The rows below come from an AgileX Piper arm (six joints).
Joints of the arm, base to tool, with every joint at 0 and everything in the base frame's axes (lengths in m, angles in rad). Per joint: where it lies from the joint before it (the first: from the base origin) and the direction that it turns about. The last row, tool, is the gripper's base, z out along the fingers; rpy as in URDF.
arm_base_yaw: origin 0 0 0.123 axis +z
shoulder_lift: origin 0 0 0 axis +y
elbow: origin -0.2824 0 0.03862 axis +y
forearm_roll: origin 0.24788 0 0.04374 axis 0.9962 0 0.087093
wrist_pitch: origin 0 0 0 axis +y
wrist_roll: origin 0.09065 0 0.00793 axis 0.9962 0 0.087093
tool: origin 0 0 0 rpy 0 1.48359 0
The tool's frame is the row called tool.
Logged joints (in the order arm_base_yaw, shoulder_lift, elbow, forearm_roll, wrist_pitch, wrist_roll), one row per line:
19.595 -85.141 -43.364 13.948 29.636 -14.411
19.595 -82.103 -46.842 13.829 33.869 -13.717
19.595 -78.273 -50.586 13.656 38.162 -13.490
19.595 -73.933 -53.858 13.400 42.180 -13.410
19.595 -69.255 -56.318 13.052 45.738 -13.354
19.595 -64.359 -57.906 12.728 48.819 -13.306
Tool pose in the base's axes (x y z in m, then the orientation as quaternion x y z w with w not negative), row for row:
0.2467 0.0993 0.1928 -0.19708 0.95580 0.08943 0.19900
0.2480 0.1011 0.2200 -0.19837 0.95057 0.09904 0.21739
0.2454 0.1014 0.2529 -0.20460 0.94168 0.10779 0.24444
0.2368 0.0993 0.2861 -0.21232 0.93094 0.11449 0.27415
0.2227 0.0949 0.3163 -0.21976 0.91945 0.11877 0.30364
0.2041 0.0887 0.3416 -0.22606 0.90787 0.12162 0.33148
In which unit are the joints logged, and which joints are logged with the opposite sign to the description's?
The joints are logged in degrees. Opposite sign: shoulder_lift.
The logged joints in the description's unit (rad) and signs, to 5 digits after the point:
0.34200 1.48599 -0.75684 0.24344 0.51725 -0.25152
0.34200 1.43297 -0.81755 0.24136 0.59113 -0.23941
0.34200 1.36612 -0.88289 0.23834 0.66605 -0.23544
0.34200 1.29037 -0.94000 0.23387 0.73618 -0.23405
0.34200 1.20873 -0.98293 0.22780 0.79828 -0.23307
0.34200 1.12328 -1.01065 0.22215 0.85205 -0.23223

